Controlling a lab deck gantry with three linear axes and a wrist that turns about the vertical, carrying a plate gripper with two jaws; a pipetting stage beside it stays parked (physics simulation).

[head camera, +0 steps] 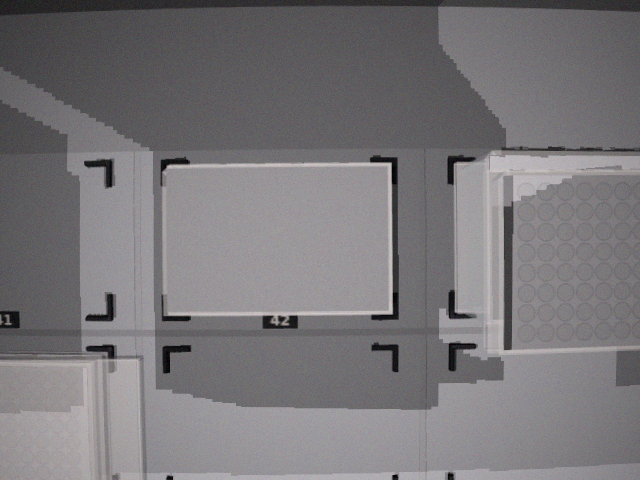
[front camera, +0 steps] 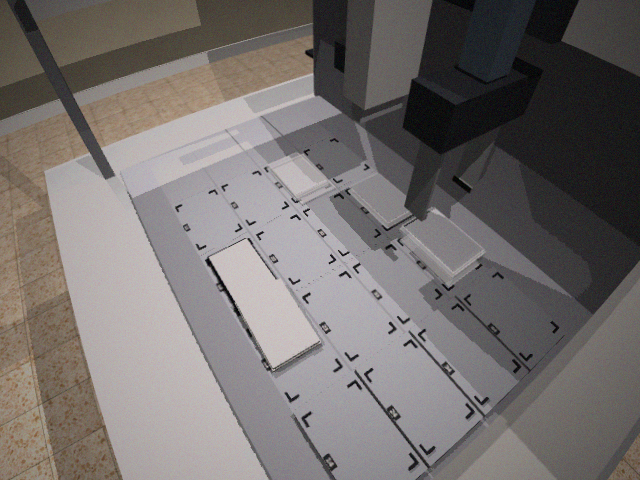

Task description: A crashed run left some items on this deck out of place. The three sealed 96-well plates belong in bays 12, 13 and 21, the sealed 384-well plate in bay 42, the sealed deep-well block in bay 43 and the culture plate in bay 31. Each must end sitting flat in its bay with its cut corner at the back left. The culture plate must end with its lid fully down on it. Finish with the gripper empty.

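Where they show: gripper, between the fingertips: (front camera: pixel 439 198); robot's base, origin of its link: (front camera: pixel 177 208).
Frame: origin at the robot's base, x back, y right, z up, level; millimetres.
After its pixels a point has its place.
My gripper (front camera: pixel 443 199) {x -380, y -319, z 159 mm} is open and empty, raised above the deck near bays 42 and 43; its jaws do not show in the head view. A plain sealed plate (front camera: pixel 382 200) {x -236, y -355, z 14 mm} (head camera: pixel 279 240) {x -229, y -363, z 14 mm} lies flat in bay 42, cut corner back left. In bay 43 a round-welled plate (front camera: pixel 443 238) {x -394, y -352, z 55 mm} (head camera: pixel 573 263) {x -364, y -352, z 55 mm} rests on a deeper block (head camera: pixel 470 237) {x -330, y -364, z 22 mm}, shifted forward. At bay 31 a translucent stacked item (front camera: pixel 298 173) {x -75, y -255, z 19 mm} (head camera: pixel 43 428) {x -99, y -262, z 18 mm} reaches right past the bay's corner mark; its layers and lid seating are unclear. Long white plate tops (front camera: pixel 263 304) {x -314, y -39, z 25 mm} span bay 12 and part of 13, touching or overlapping.
The parked pipetting stage (front camera: pixel 390 51) stands behind the left part of the deck. Bay 21 (front camera: pixel 248 198) {x -63, y -137, z 0 mm} shows its corner marks with no plate on it. A dark post (front camera: pixel 67 93) {x 207, y 97, z 211 mm} rises at the deck's left edge. Strong shadows cross the back bays.
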